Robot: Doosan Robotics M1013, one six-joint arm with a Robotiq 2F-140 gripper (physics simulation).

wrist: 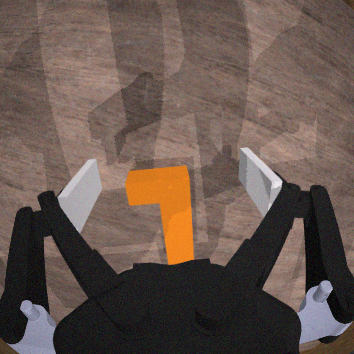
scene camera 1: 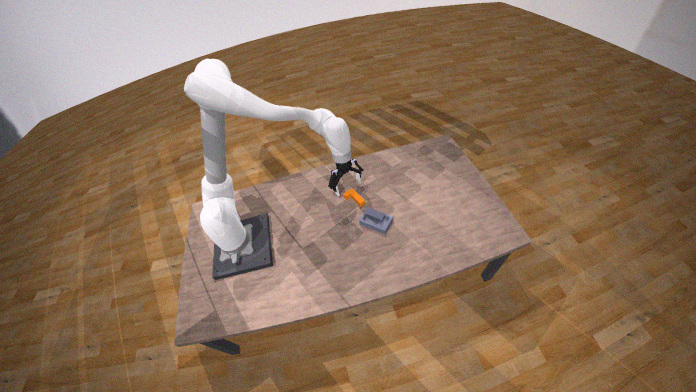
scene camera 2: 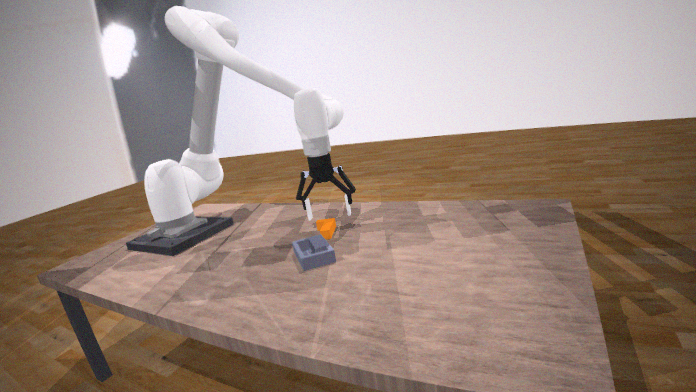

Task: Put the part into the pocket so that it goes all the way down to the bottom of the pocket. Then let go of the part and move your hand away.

The gripper is open and holds nothing. Also in view: an orange L-shaped part. Further things: a grey pocket block.
The gripper also shows in the wrist view.
